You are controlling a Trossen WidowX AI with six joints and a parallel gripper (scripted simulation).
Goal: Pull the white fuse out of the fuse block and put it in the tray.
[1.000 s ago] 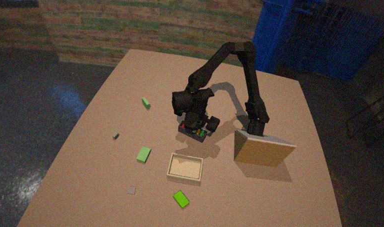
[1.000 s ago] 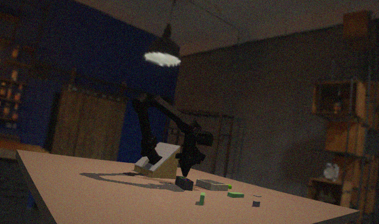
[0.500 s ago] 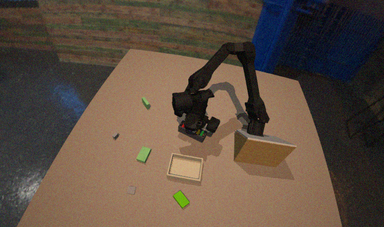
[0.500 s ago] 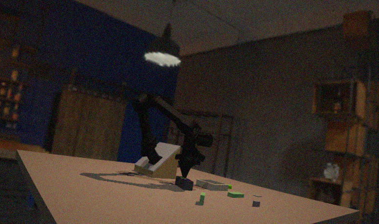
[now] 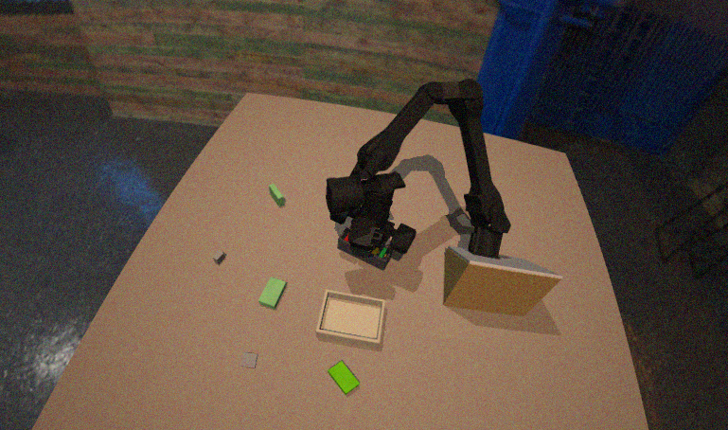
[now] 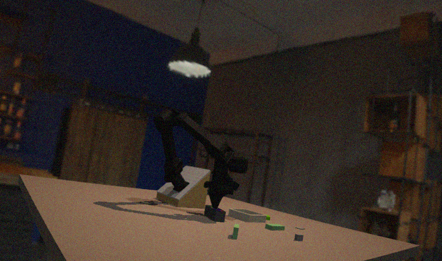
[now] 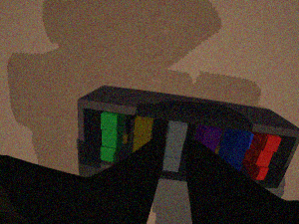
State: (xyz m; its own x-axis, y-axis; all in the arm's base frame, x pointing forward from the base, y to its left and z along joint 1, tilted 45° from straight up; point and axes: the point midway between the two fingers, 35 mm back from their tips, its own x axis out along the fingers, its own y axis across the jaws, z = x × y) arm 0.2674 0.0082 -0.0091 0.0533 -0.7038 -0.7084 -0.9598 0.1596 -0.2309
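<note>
The shallow tray is 18 cm to the left of my gripper tip and 3 cm below it. Round my gripper tip: white fuse 1 cm below.
</note>
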